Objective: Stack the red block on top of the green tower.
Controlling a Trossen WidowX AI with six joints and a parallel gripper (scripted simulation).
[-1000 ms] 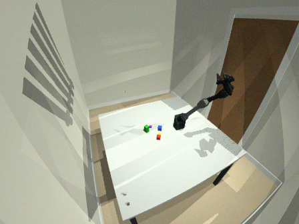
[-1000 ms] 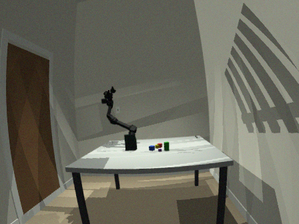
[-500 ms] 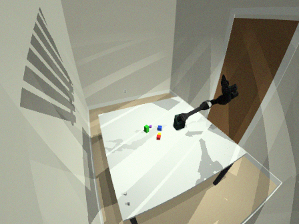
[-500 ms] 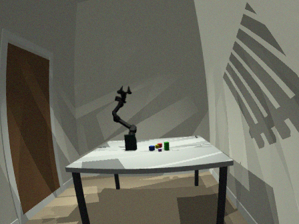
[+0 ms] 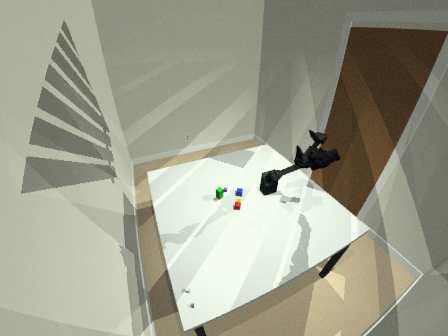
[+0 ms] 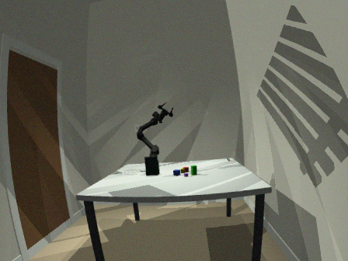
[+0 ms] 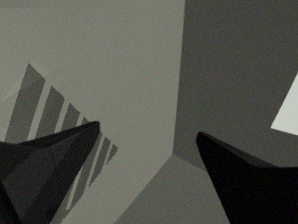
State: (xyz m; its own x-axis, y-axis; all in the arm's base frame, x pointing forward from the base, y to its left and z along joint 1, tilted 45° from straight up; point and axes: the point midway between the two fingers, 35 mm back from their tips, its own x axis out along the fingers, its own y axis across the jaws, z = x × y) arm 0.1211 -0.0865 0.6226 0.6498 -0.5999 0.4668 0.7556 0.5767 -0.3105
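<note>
Now: gripper tip 65 cm above the red block, 30 cm to the left of it and 15 cm short of it. The rest, counted from my gripper tip: yellow block (65 cm below, 33 cm to the right, 12 cm ahead); blue block (65 cm below, 42 cm to the right, 7 cm ahead); small purple block (65 cm below, 50 cm to the right, 16 cm ahead).
</note>
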